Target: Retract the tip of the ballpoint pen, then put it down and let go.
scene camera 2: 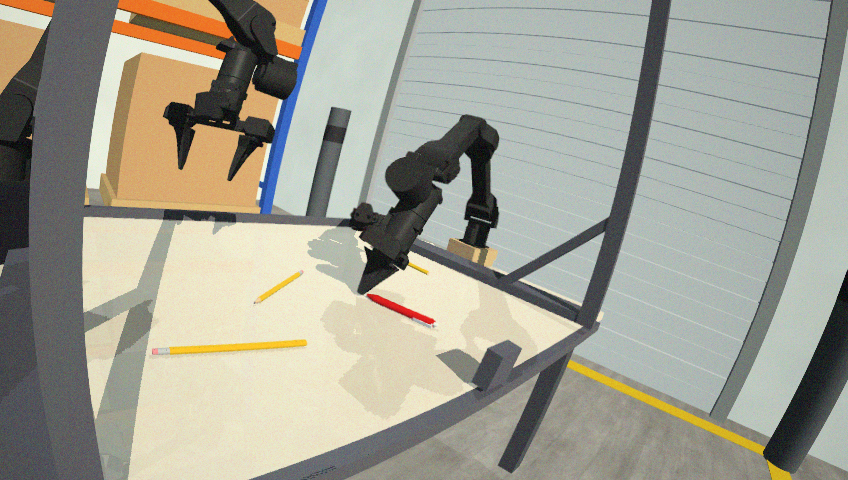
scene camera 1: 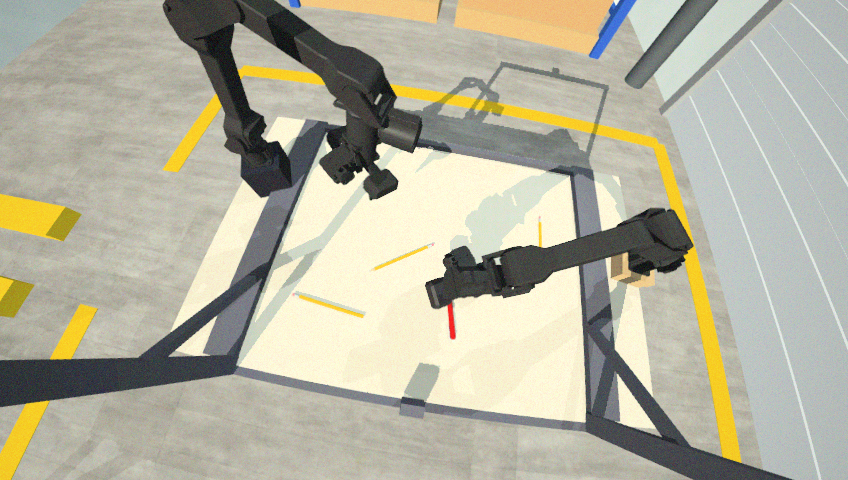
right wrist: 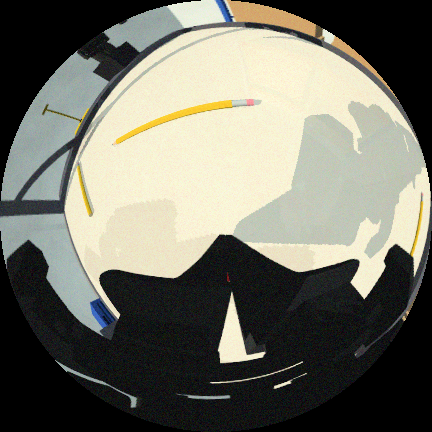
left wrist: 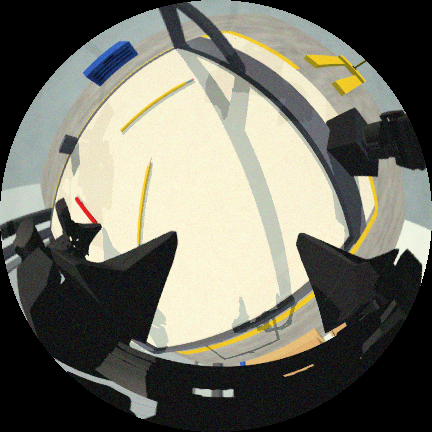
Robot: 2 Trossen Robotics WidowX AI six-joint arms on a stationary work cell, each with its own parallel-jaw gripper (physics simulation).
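Frame: origin at the left arm's base, x up, y back, z right, level; millimetres.
Seen in the pictures: left gripper, between the fingertips: (scene camera 2: 204, 175) (scene camera 1: 360, 186) (left wrist: 240, 238); right gripper, between the fingertips: (scene camera 2: 359, 293) (right wrist: 224, 240) (left wrist: 100, 224); left arm's base, origin of its link: (scene camera 2: 4, 179) (scene camera 1: 259, 157) (left wrist: 368, 140); right arm's base, origin of its link: (scene camera 2: 474, 244) (scene camera 1: 638, 263).
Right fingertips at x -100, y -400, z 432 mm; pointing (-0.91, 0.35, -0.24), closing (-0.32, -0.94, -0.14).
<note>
Offsets run from my right fingertips to a thing's top centre. Level surfaces: height alone.
The red ballpoint pen {dx +9, dy +7, dz +73 mm} (scene camera 1: 451, 324) (scene camera 2: 399, 309) (left wrist: 86, 210) lies flat on the cream table top {dx -6 mm} (scene camera 1: 333, 356) (scene camera 2: 238, 404). In scene camera 2 its tapered end is at the upper left and its clip end at the lower right; no point can be made out at the tapered end. My right gripper (scene camera 2: 361, 292) (right wrist: 224, 240) is shut and empty, its tips close to the tapered end. It covers that end in scene camera 1, and a red sliver shows between its fingers in the right wrist view. My left gripper (scene camera 2: 205, 173) (left wrist: 240, 238) is open and empty, high above the table.
Yellow pencils lie behind the pen {dx +3, dy +89, dz -101 mm} (scene camera 1: 404, 256) (scene camera 2: 279, 287), left of it {dx +1, dy +297, dz -25 mm} (scene camera 1: 330, 304) (scene camera 2: 232, 347) and under the right arm (scene camera 1: 539, 231) (scene camera 2: 419, 269). A dark block {dx +51, dy +151, dz +242 mm} (scene camera 1: 412, 406) (scene camera 2: 498, 362) stands at the front rim. Frame posts rise at the corners.
</note>
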